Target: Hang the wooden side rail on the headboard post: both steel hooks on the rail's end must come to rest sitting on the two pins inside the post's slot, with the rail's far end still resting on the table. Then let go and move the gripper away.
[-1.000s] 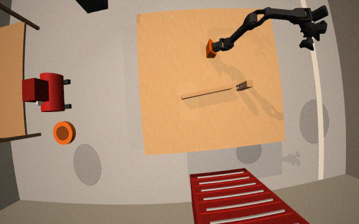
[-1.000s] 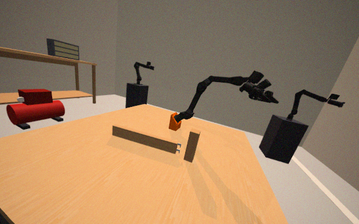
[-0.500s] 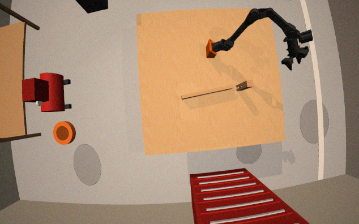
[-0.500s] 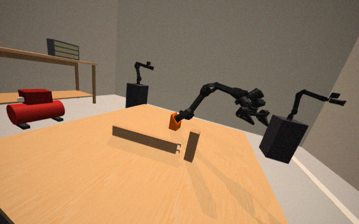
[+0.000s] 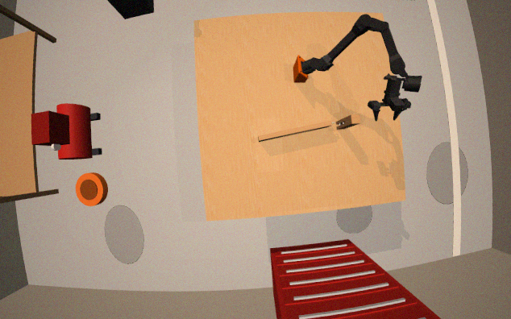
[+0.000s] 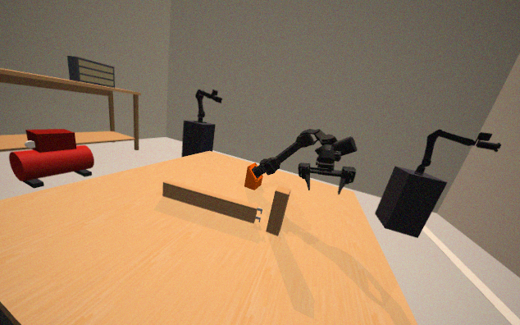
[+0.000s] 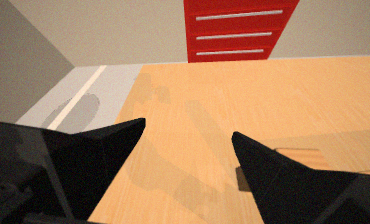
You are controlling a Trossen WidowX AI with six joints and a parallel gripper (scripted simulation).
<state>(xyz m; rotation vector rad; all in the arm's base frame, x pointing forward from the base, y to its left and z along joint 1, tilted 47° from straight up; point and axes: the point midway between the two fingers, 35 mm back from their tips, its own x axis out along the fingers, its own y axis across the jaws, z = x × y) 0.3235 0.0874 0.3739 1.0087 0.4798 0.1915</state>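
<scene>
Now: the headboard post 14 cm below my gripper tip, 13 cm to the right of it and 3 cm behind it.
</scene>
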